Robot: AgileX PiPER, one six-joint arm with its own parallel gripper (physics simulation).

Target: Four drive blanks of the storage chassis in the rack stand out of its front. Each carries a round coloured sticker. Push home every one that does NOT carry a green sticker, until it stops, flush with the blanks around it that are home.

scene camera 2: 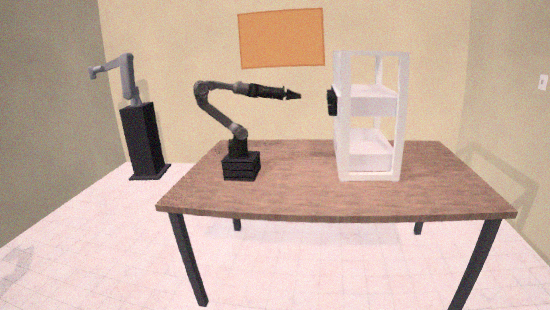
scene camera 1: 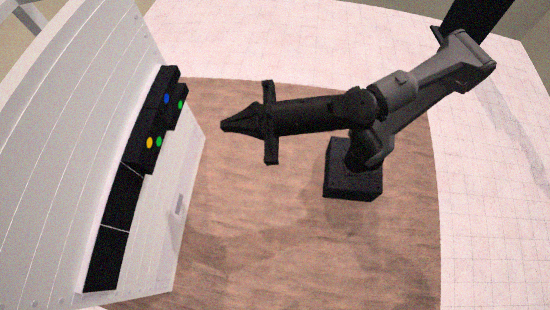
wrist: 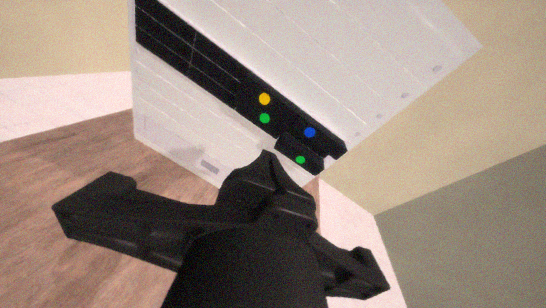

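Observation:
Four black drive blanks stand out of the chassis front. The blank with the blue sticker is in the upper row at the end of the chassis; a green-stickered blank stands below it. The blank with the yellow sticker is beside the blue one, with another green-stickered blank directly below it. In scene camera 2 the blanks show as a dark block, stickers not visible. My gripper is shut and empty, pointing at the chassis front, clearly apart from the blanks.
Flush black blanks fill the rest of the bay. The white rack stands on the wooden table, with a second white unit lower down. A grey arm on a black pedestal stands behind at the left.

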